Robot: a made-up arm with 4 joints.
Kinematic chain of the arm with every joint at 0, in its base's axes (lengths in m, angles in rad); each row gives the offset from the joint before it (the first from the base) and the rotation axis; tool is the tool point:
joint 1: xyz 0 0 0.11 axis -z
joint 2: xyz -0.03 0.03 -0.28 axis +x
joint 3: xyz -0.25 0 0.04 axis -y
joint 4: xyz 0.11 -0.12 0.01 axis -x
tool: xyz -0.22 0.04 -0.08
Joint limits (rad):
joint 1: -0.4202..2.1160
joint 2: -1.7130..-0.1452
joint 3: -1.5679..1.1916
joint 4: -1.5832..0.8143
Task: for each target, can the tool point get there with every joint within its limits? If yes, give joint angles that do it. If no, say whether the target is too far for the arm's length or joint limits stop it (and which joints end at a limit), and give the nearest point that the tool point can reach.
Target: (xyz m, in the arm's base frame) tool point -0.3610 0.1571 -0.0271
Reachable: yes | joints 0.3347 -0.6858 -1.1549 0.1292
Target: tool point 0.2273 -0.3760 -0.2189
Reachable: no: joint limits stop it (at a limit: joint 1, joint 3, joint 4) | nearest point -0.1712 -0.2346 -0.1883 | short by 0.424 m
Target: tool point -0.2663 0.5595 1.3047
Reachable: no: too far | nearest point -0.1530 0.3214 0.0425 | short by 1.289 m
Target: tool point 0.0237 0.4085 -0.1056
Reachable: yes | joints 1.7035 -0.7424 -0.3337 0.0993
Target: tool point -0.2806 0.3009 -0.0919
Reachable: yes | joints 0.8599 -0.6125 -0.5548 0.0348
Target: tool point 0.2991 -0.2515 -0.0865
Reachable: no: joint limits stop it (at a limit: joint 1, joint 3, joint 4) | nearest point 0.2740 0.1020 -0.1345 | short by 0.358 m
